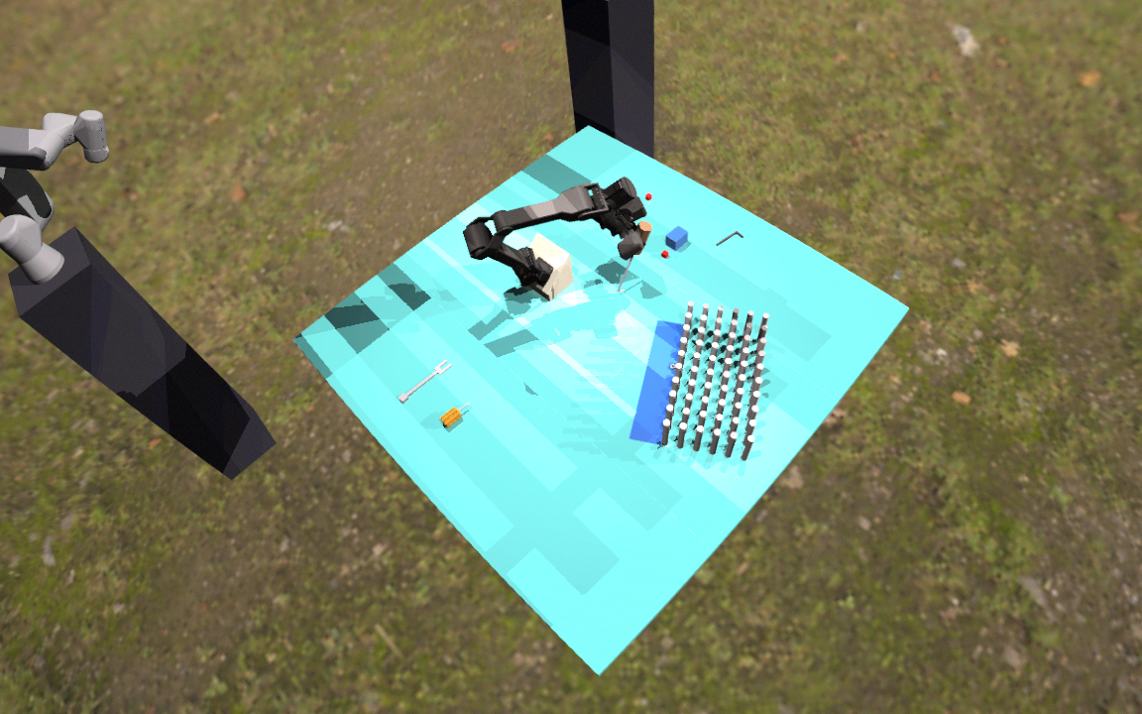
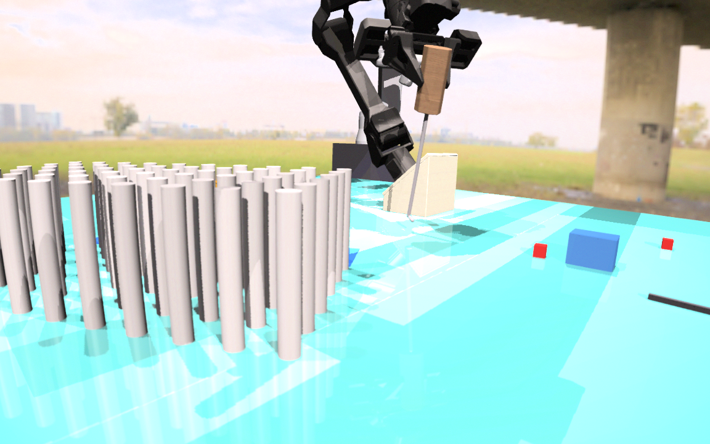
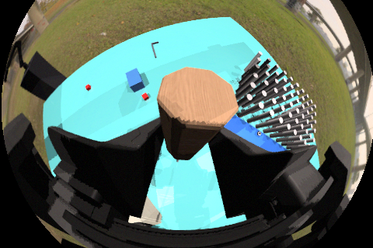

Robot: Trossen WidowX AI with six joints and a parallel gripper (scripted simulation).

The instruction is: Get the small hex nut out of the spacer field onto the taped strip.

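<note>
The wooden-handled hook tool is 90 mm below my gripper tip, 30 mm to the right of it and 20 mm behind it. Also, from my gripper tip: blue cube 220 mm to the left, 200 mm below, 60 mm behind; tiny grey hex nut 230 mm ahead, 220 mm below, 130 mm to the right; blue taped strip 230 mm ahead, 220 mm below, 180 mm to the right.
</note>
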